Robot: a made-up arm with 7 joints. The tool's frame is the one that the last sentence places.
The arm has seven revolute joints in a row. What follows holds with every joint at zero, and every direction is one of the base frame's.
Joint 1 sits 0.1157 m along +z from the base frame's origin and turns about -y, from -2.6 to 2.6 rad.
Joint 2 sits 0.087 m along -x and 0.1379 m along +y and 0.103 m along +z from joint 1 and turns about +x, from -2.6 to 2.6 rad.
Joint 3 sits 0.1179 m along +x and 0.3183 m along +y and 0.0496 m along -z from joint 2 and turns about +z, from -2.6 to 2.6 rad.
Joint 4 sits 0.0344 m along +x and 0.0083 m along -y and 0.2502 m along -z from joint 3 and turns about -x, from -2.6 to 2.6 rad.
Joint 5 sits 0.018 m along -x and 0.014 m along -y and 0.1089 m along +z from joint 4 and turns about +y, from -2.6 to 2.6 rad.
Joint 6 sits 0.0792 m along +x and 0.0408 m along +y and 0.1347 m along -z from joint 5 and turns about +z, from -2.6 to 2.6 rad.
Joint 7 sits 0.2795 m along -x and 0.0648 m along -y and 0.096 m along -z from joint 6 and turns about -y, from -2.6 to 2.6 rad.
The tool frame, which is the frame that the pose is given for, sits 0.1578 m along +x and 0.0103 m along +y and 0.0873 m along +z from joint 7; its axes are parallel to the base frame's.
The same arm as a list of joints. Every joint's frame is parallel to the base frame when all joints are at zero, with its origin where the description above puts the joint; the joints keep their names.
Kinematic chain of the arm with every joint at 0, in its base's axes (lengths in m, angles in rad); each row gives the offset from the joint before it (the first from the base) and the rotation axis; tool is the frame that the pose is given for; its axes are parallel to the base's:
joint 1: xyz 0 0 0.1157 axis -y
joint 2: xyz -0.087 0.1379 0.103 axis +x
joint 3: xyz 0.1179 0.3183 -0.0496 axis +z
joint 4: xyz 0.0344 -0.0083 -0.2502 axis -x
joint 5: xyz -0.018 -0.014 0.1089 axis +y
joint 6: xyz 0.0792 0.0408 -0.1347 axis +z
joint 7: xyz -0.2795 -0.0648 -0.096 axis -y
tool: xyz 0.1578 0.0103 0.0873
Joint limits (rad, base to tool): -2.6..2.6 -2.6..2.6 -2.6..2.6 -2.6..2.6 -2.6..2.6 -2.6..2.6 -2.6..2.6

